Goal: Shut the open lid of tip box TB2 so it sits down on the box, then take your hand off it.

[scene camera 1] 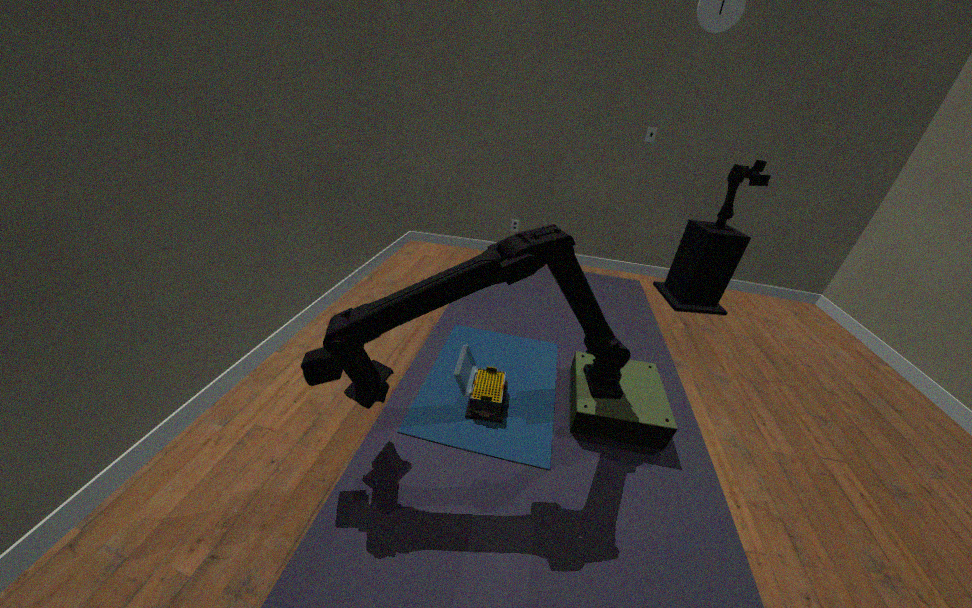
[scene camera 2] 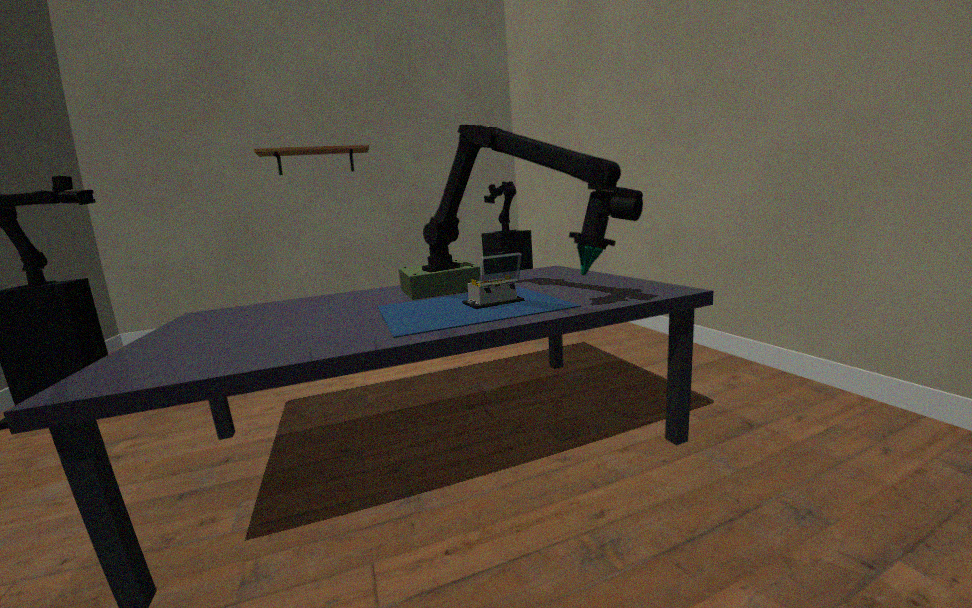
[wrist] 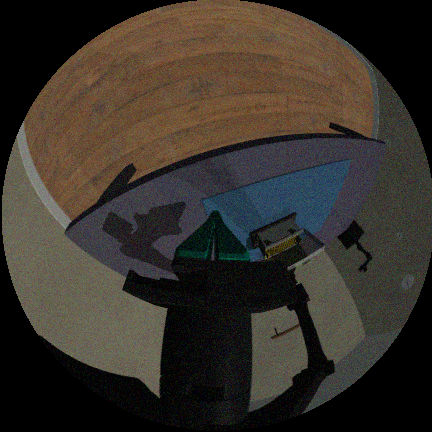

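Where they show: gripper, fingertip midpoint: (scene camera 1: 382, 400) (scene camera 2: 583, 275) (wrist: 215, 214); arm's base, link origin: (scene camera 1: 601, 382) (scene camera 2: 441, 268).
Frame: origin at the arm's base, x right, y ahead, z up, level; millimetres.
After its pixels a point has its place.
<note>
Tip box TB2 is a small pale box (scene camera 1: 489, 405) @(x -81, y 319, z -39 mm) (scene camera 2: 491, 292) @(x 6, y 365, z -44 mm) (wrist: 274, 233) @(x -32, y 368, z -49 mm) with a yellow perforated tip rack (scene camera 1: 489, 385) (wrist: 283, 246) showing in its top. Its clear, pale-edged lid (scene camera 1: 464, 369) @(x -9, y 396, z 19 mm) (scene camera 2: 501, 268) @(x -11, y 401, z 26 mm) (wrist: 311, 254) @(x 6, y 406, z 61 mm) stands open, roughly upright, along the side away from the arm's base. No TB2 lettering is readable. My gripper (scene camera 2: 584, 271) @(x -136, y 591, z 6 mm) (wrist: 215, 214) @(x -136, y 591, z 6 mm) is shut and empty, its green fingers together in a point aimed downward. It hangs above the table, off to one side of the box and apart from the lid. In scene camera 1 the fingers are hidden behind the dark hand.
The box sits on a blue mat (scene camera 1: 523, 444) @(x -163, y 223, z -82 mm) (scene camera 2: 415, 324) @(x 255, y 404, z -82 mm) (wrist: 320, 185) @(x 162, y 426, z -82 mm) on the purple-grey table (scene camera 1: 501, 487) @(x -278, y 278, z -85 mm) (scene camera 2: 286, 344) @(x 553, y 338, z -85 mm). The arm stands on a green block (scene camera 1: 645, 390) @(x -24, y -121, z 4 mm) (scene camera 2: 417, 283) @(x 115, y 55, z -32 mm) beside the mat. Other dark arms on pedestals (scene camera 1: 706, 265) (scene camera 2: 53, 329) stand away from the table.
</note>
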